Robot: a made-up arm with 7 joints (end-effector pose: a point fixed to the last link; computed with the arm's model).
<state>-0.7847 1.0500 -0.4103 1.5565 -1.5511 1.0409 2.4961</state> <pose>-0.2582 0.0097 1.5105 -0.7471 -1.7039 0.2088</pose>
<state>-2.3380 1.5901 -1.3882 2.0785 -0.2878 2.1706 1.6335</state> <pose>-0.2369 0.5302 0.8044 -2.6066 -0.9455 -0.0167</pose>
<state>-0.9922 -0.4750 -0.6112 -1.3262 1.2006 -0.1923 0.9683</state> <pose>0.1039 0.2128 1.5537 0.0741 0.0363 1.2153</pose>
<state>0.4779 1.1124 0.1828 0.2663 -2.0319 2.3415 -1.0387</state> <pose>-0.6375 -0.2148 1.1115 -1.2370 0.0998 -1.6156</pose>
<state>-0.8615 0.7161 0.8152 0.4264 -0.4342 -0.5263 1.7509</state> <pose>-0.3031 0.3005 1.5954 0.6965 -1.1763 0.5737</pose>
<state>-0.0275 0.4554 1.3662 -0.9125 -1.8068 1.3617 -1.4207</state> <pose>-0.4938 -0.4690 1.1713 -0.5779 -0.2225 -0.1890</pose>
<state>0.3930 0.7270 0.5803 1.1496 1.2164 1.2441 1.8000</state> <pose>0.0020 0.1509 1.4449 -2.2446 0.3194 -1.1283</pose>
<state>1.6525 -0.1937 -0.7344 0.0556 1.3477 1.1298 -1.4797</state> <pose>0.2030 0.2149 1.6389 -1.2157 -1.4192 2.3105</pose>
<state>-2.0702 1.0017 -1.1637 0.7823 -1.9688 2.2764 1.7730</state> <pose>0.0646 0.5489 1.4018 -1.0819 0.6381 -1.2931</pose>
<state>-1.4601 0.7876 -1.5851 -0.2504 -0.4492 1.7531 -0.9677</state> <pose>0.1491 0.5491 1.3034 0.4656 -1.2214 2.6049</pose>
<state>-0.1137 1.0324 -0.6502 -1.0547 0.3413 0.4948 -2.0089</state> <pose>-0.6948 0.2471 0.7206 -1.1403 0.1319 -1.5156</pose>
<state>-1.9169 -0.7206 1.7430 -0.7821 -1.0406 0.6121 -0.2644</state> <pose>-0.7334 -0.1809 1.2219 -0.1784 -0.7467 -0.2977</pose>
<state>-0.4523 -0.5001 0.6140 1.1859 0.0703 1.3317 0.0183</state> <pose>0.6152 -0.2324 1.1738 0.5145 -0.0493 1.6832</pose>
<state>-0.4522 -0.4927 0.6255 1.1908 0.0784 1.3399 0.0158</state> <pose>0.6133 -0.2261 1.1757 0.5114 -0.0619 1.6955</pose>
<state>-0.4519 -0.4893 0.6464 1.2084 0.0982 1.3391 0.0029</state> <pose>0.6154 -0.2146 1.1673 0.5322 -0.0588 1.7192</pose>
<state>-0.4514 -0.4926 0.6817 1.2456 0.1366 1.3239 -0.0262</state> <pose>0.6226 -0.1941 1.1429 0.5905 -0.0304 1.7607</pose>
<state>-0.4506 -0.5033 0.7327 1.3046 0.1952 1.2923 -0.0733</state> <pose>0.6321 -0.1621 1.1011 0.6890 0.0283 1.8228</pose>
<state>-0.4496 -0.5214 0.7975 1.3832 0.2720 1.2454 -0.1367</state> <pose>0.6381 -0.1172 1.0439 0.8229 0.1164 1.9048</pose>
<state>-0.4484 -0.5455 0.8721 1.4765 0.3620 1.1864 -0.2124</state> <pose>0.6334 -0.0611 0.9771 0.9817 0.2279 2.0029</pose>
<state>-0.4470 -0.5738 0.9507 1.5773 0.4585 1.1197 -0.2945</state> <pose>0.6132 0.0012 0.9083 1.1531 0.3524 2.1099</pose>
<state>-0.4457 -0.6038 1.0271 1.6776 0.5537 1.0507 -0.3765</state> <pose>0.5777 0.0621 0.8456 1.3242 0.4765 2.2165</pose>
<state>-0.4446 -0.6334 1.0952 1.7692 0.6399 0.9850 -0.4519</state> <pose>0.5327 0.1145 0.7945 1.4833 0.5876 2.3130</pose>
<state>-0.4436 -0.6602 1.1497 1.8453 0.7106 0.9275 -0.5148</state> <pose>0.4873 0.1540 0.7567 1.6201 0.6766 2.3908</pose>
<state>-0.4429 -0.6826 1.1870 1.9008 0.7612 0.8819 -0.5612</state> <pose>0.4502 0.1797 0.7313 1.7263 0.7392 2.4452</pose>
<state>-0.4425 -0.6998 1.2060 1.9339 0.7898 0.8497 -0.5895</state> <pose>0.4269 0.1931 0.7157 -1.7805 -0.7698 -2.4523</pose>
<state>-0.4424 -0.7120 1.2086 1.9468 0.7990 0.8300 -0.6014</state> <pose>0.4178 0.1971 0.7069 -1.7799 -0.7707 -2.4092</pose>
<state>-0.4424 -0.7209 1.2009 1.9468 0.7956 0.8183 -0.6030</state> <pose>0.4183 0.1956 0.7019 -1.7861 -0.7727 -2.3929</pose>
